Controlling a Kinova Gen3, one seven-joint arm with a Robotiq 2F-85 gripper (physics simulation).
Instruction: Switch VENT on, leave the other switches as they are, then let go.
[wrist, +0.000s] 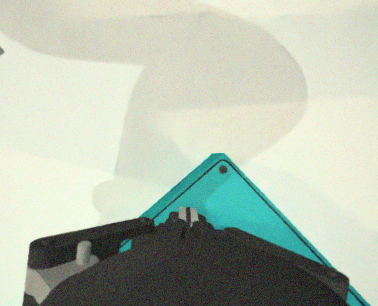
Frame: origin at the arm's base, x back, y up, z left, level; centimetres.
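Where they show: gripper, between the fingertips: (186, 219).
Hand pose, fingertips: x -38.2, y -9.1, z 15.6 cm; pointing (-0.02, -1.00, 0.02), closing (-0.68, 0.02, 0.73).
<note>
After its pixels a point has its place.
A teal panel (250, 205) {y -8.5, x -40.2, z 20.5 cm} with a thin dark border line and a dark screw near its corner shows at the lower middle of the wrist view, its corner pointing up. My gripper (186, 219) {y -9.1, x -38.2, z 15.6 cm} is shut, with its fingertips together and nothing between them. The fingertips show in front of the panel, near its left edge; their height over it cannot be told. The gripper's body hides much of the panel. The VENT switch, the other switches and their labels do not show in this view.
A pale table top (60, 110) {y -16.1, x -21.6, z 10.3 cm} surrounds the panel, with soft grey shadows of the arm across it. A small piece of a dark grey thing (1, 51) {y -15.8, x -12.5, z 9.0 cm} shows at the left edge of the view.
</note>
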